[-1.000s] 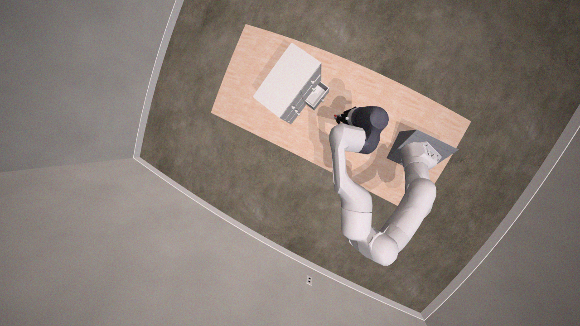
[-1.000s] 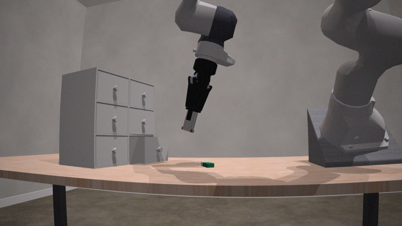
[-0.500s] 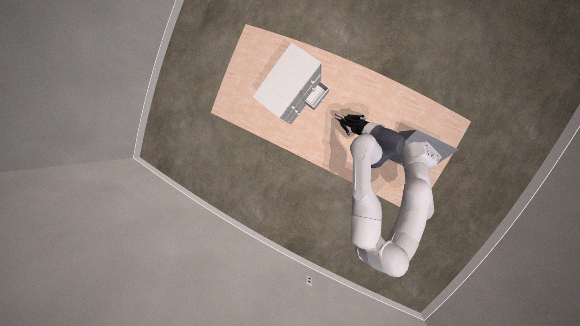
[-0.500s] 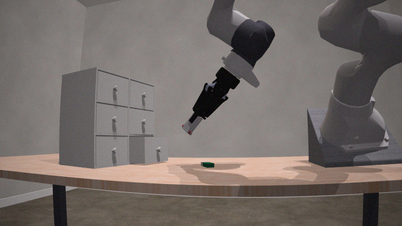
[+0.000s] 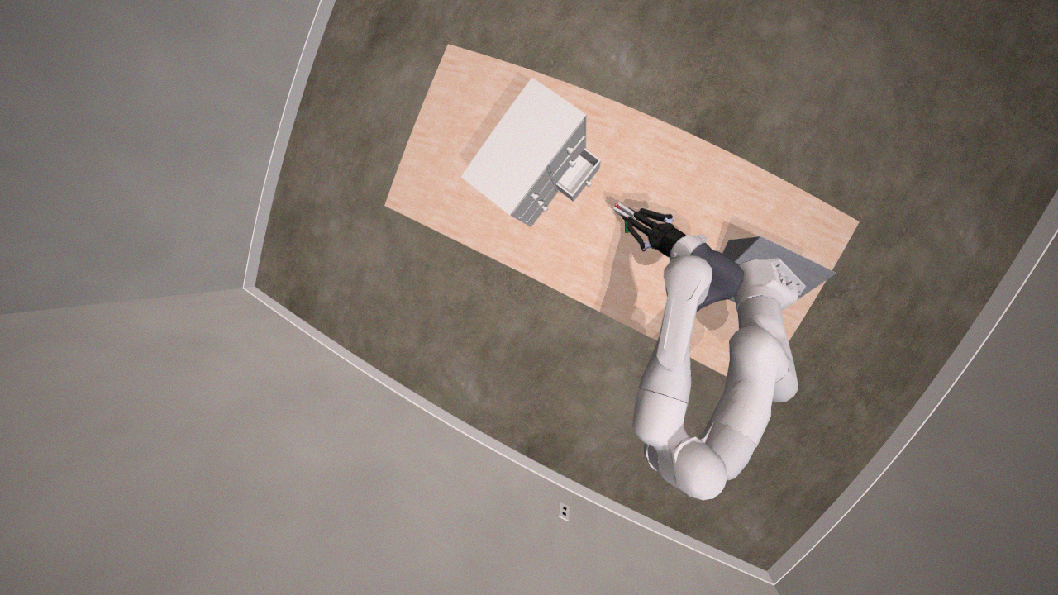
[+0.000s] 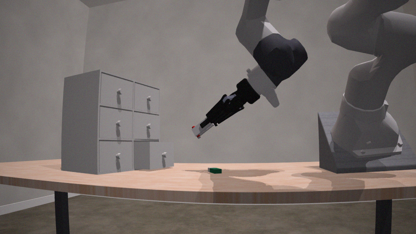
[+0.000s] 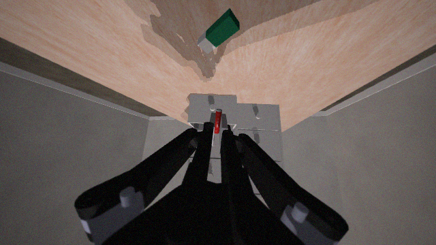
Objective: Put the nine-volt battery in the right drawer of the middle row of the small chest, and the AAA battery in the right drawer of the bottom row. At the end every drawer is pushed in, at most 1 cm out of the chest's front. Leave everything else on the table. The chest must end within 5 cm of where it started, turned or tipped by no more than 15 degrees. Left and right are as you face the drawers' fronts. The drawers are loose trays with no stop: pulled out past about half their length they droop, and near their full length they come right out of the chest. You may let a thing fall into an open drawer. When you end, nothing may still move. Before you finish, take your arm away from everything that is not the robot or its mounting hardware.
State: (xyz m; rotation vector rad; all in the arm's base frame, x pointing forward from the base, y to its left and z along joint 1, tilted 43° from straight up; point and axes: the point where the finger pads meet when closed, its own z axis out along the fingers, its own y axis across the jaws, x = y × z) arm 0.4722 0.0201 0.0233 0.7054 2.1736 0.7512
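My gripper is now 32 cm short of the green nine-volt battery, 3 cm to the left of it and 2 cm above it. Also, from my hand: red AAA battery: 2 cm ahead, 2 cm below.
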